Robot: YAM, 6 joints.
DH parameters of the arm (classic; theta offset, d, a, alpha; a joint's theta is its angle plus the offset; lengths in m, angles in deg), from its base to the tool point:
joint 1: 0 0.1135 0.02 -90
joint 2: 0 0 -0.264 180
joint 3: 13.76 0 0.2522 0
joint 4: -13.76 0 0.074 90
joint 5: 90 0 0 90
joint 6: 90 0.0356 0 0
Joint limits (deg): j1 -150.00..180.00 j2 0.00..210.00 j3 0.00..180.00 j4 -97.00..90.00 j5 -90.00..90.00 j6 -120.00..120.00
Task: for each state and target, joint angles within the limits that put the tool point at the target. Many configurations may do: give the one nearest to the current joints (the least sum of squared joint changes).
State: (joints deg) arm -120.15 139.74 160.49 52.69 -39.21 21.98
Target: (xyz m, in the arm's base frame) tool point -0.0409 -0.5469 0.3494
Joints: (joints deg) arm -96.97 157.14 152.85 72.98 -46.41 21.98
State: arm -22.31 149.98 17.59 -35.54 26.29 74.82
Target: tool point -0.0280 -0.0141 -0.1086
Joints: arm -15.08 192.44 36.64 -18.57 35.95 74.82
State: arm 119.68 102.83 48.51 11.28 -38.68 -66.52
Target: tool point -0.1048 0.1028 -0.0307
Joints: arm 127.12 128.24 20.92 4.61 -37.23 -66.52
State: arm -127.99 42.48 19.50 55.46 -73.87 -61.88
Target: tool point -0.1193 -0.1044 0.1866
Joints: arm -150.00 50.42 3.87 50.41 -59.78 -61.88
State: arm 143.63 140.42 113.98 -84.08 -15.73 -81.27
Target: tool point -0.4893 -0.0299 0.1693
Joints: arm 180.00 143.86 128.58 -72.27 -57.13 -81.27
